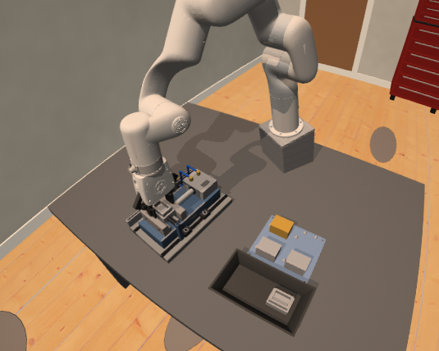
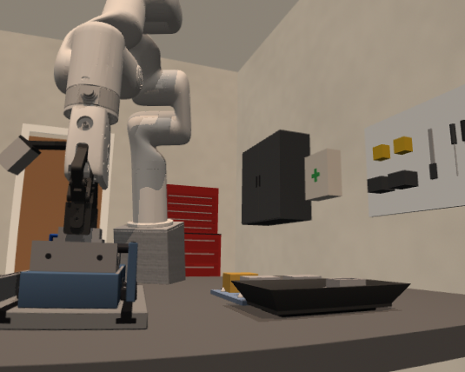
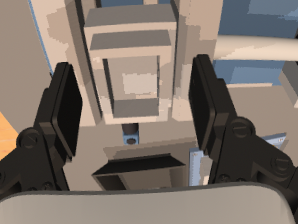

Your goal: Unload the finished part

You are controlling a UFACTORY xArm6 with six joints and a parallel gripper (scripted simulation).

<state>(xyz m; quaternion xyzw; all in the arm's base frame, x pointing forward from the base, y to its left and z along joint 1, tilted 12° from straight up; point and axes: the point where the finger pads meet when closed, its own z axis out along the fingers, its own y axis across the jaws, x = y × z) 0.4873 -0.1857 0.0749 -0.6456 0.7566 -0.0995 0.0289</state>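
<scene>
Right now my hand is 35 cm to the right of the dark outfeed tray, 11 cm above it and 5 cm short of it. From my hand the other things lie so: blue vise 8 cm below, 6 cm behind, 1 cm to the left; light blue plate 36 cm to the left, 12 cm below, 11 cm behind; yellow block 31 cm to the left, 16 cm behind, 10 cm below.
</scene>
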